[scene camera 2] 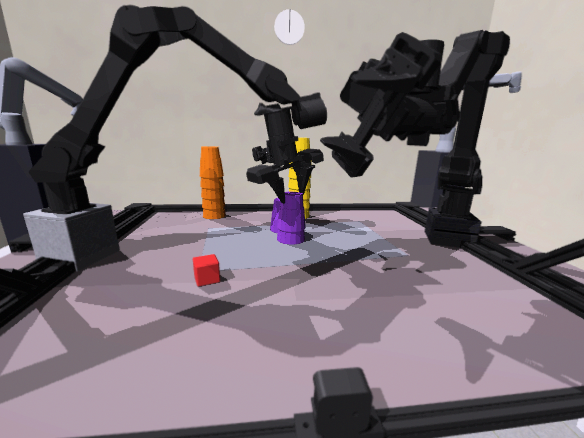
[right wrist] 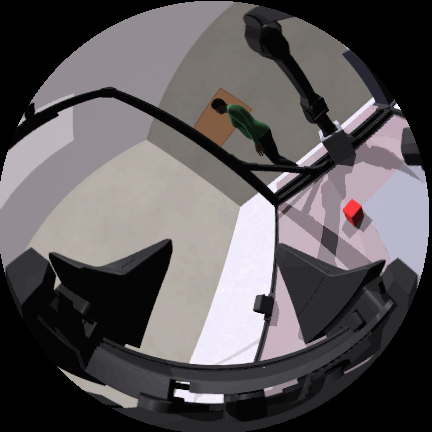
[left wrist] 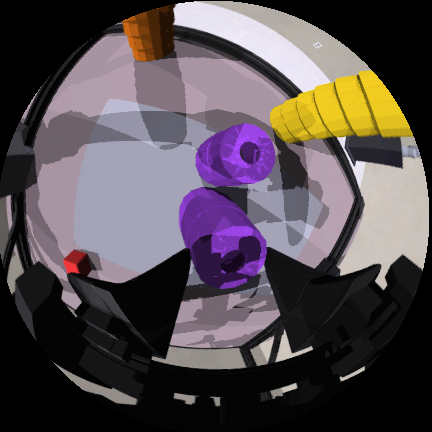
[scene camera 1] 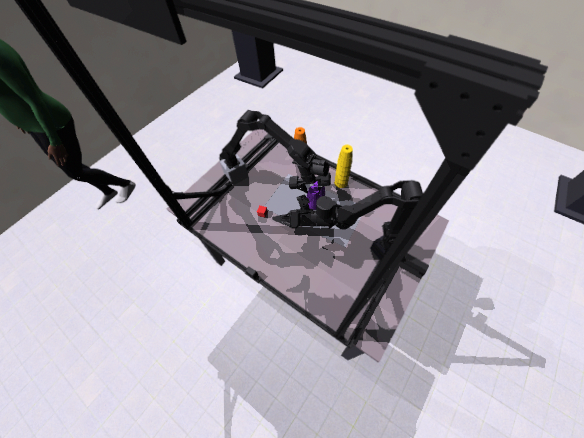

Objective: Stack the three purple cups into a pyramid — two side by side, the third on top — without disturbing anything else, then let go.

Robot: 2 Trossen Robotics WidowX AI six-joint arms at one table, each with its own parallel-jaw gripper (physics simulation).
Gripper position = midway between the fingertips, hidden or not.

I see my left gripper (scene camera 2: 292, 199), my right gripper (scene camera 2: 336, 113), a red cube (scene camera 2: 206, 268), a purple cup (scene camera 2: 291, 218) and a purple cup (left wrist: 218, 162).
My left gripper is seen too in the left wrist view (left wrist: 227, 253). My right gripper shows as well in the right wrist view (right wrist: 225, 247) and in scene camera 1 (scene camera 1: 274, 217).
